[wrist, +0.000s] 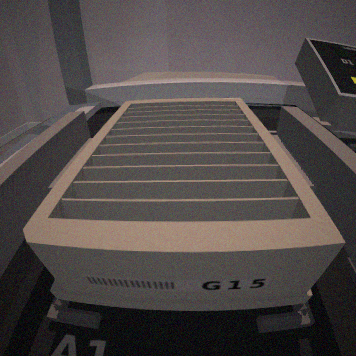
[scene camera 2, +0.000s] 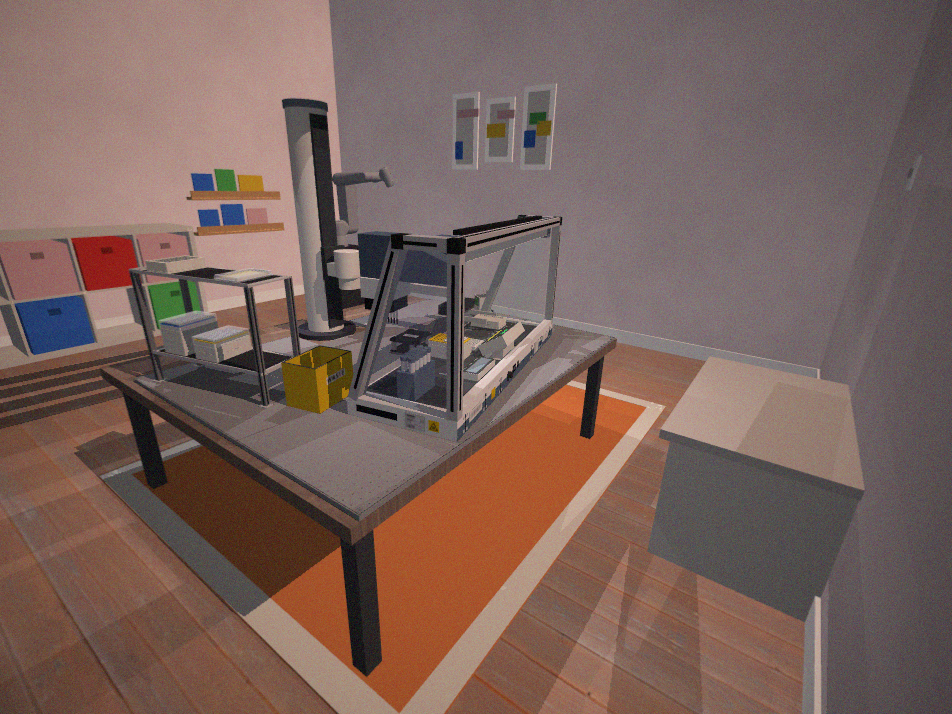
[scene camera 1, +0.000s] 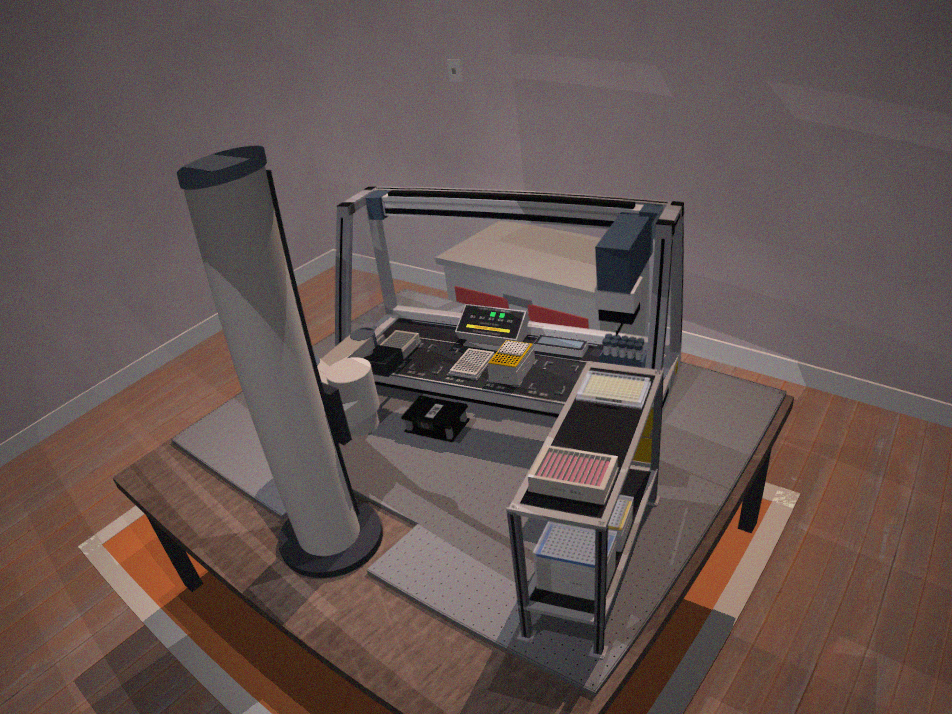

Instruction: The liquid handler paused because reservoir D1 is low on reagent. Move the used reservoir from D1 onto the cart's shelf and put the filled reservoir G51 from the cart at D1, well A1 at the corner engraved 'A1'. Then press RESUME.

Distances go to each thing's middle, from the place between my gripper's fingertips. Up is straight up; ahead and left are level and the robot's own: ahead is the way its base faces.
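The yellow waste bin (scene camera 2: pixel 315 380) is 20 mm below my hand, 80 mm behind it and 790 mm to the right of it. Then there's the pale plate (scene camera 1: pixel 606 388), and that's 270 mm above my hand, 270 mm behind it and 870 mm to the right of it. Going by their middles, the yellow waste bin is the nearest to my hand of the things named here.
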